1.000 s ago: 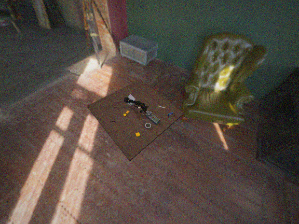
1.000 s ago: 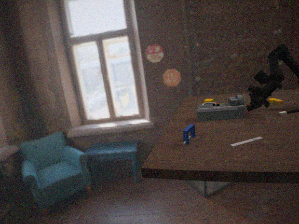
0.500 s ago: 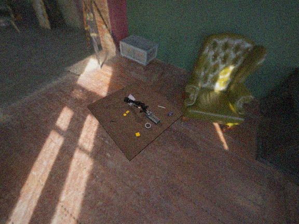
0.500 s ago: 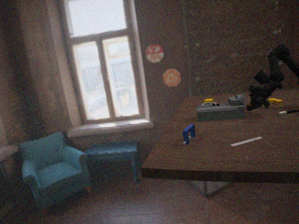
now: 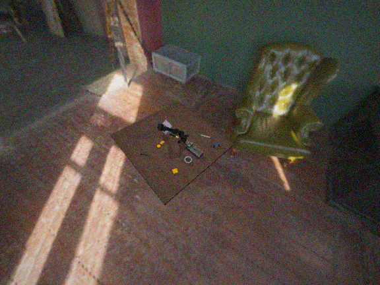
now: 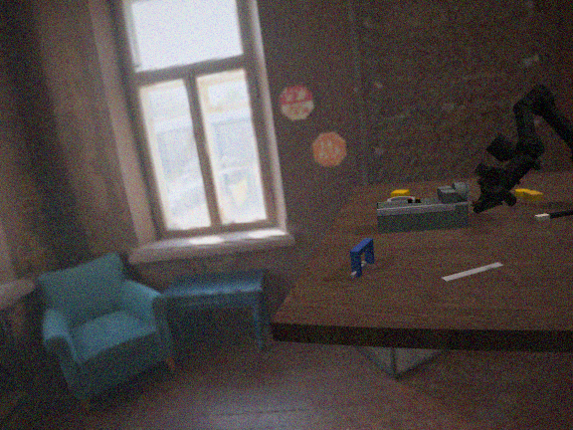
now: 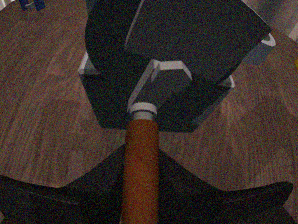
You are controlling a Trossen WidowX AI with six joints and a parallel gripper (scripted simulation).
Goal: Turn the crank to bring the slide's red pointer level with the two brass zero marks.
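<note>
Now: the crank handle 3 cm above my gripper tip and 2 cm behind it. Also, from my gripper tip: blue u-shaped piece: 37 cm to the left, 26 cm ahead; white strip: 35 cm to the left, 3 cm below, 2 cm ahead; red pointer: 18 cm ahead, 5 cm above, 3 cm to the left.
</note>
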